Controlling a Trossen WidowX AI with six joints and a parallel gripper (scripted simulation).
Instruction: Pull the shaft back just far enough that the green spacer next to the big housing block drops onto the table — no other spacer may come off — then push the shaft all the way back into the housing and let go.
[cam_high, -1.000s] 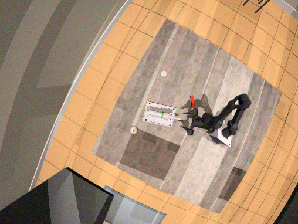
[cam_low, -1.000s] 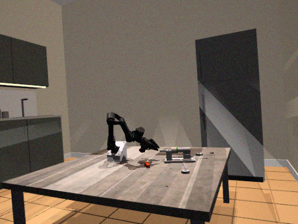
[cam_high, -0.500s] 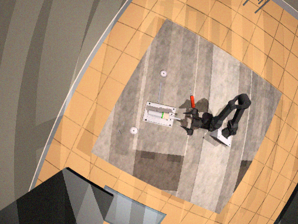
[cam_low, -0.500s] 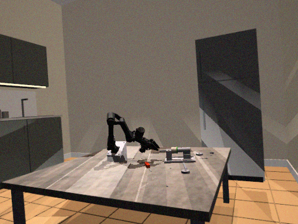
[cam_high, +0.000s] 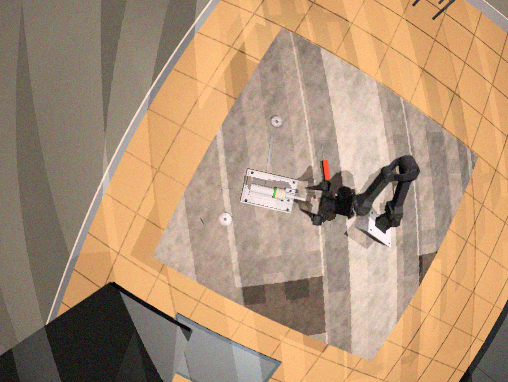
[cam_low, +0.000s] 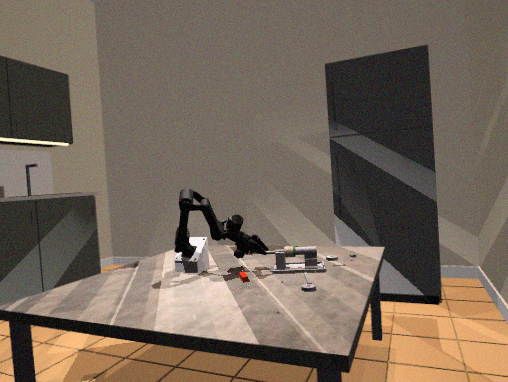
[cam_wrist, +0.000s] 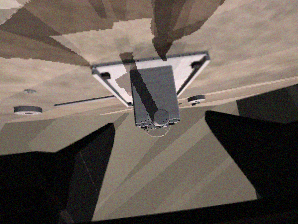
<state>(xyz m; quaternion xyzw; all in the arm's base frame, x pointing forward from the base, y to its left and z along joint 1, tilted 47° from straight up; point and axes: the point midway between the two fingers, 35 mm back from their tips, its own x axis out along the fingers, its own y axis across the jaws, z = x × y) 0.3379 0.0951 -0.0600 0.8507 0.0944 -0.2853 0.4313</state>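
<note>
The shaft is 70 mm ahead of my gripper tip and 30 mm to the left of it. Round my gripper tip: thin rod 230 mm ahead, 80 mm to the right, 80 mm below; cream spacer 90 mm ahead, 40 mm to the left; green spacer 110 mm ahead, 50 mm to the left.
</note>
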